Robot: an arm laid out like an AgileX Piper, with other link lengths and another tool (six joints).
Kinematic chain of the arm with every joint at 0, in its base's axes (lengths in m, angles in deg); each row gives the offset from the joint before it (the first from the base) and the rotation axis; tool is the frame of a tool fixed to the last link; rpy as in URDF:
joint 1: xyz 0 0 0.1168 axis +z
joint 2: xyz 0 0 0 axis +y
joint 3: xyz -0.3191 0 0.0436 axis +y
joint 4: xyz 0.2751 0 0.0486 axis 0.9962 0 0.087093
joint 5: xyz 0 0 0 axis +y
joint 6: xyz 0.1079 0 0.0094 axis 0.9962 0 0.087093
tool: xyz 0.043 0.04 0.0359 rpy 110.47 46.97 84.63
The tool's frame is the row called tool.
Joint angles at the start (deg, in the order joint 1, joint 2, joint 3, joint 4, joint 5, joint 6):
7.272 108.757 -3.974 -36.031 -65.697 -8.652
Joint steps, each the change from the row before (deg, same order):
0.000 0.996 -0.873 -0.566 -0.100 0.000
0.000 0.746 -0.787 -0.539 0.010 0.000
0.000 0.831 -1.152 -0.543 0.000 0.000
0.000 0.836 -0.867 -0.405 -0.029 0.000
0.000 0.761 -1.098 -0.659 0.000 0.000
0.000 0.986 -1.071 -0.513 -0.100 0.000
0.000 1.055 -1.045 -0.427 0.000 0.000
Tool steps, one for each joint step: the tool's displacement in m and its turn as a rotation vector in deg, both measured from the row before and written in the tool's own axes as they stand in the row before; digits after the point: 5 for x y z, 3 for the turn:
-0.00061 0.00079 0.00385 -0.452 0.193 -0.290
-0.00068 0.00073 0.00323 -0.411 0.109 -0.333
-0.00219 0.00093 0.00456 -0.487 -0.167 -0.365
-0.00100 0.00044 0.00388 -0.329 0.055 -0.236
-0.00181 0.00098 0.00410 -0.575 -0.152 -0.441
-0.00134 0.00053 0.00465 -0.463 -0.021 -0.281
-0.00081 0.00012 0.00499 -0.320 0.122 -0.255

